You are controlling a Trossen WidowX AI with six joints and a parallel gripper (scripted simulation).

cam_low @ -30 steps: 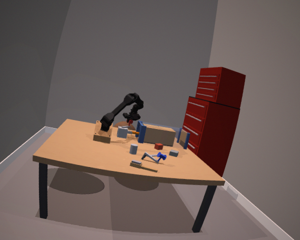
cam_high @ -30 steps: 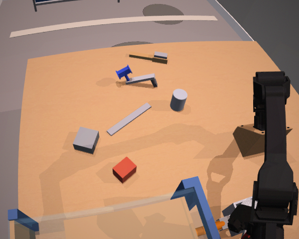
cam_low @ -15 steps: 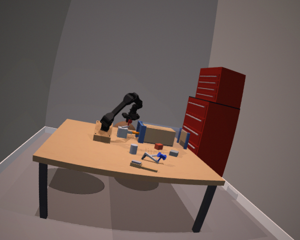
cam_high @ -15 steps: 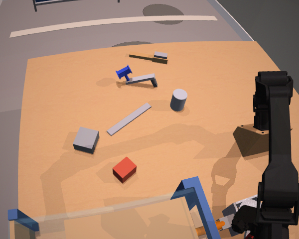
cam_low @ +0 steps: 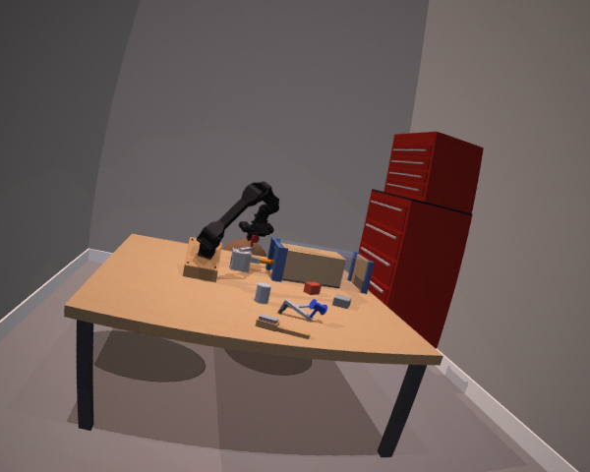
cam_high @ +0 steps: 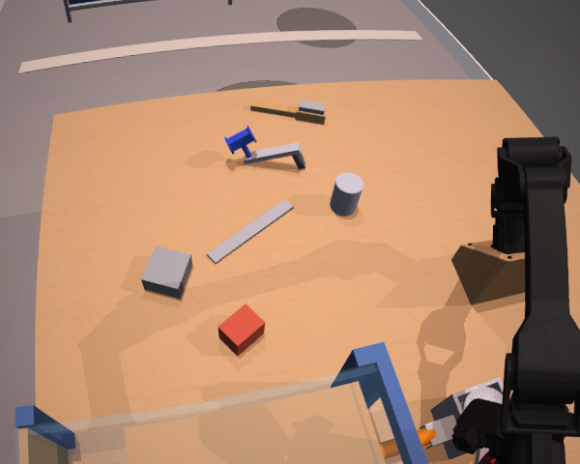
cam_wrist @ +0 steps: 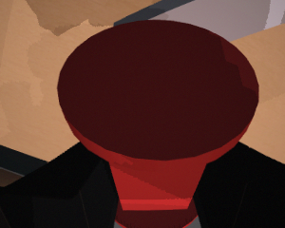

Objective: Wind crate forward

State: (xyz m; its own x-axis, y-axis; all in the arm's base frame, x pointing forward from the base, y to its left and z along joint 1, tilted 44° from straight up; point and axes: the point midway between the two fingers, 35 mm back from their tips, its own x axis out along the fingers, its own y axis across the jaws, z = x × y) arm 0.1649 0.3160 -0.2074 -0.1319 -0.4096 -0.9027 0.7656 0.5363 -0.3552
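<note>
My gripper tip is 50 mm to the left of the red-gripped winch handle and 20 mm above it. Also, from my gripper tip: blue steel frame (130 mm ahead, 80 mm to the right, 20 mm below); red knob (10 mm to the right, 10 mm ahead, 10 mm above); grey winch (120 mm to the right, 100 mm below, 40 mm behind).
</note>
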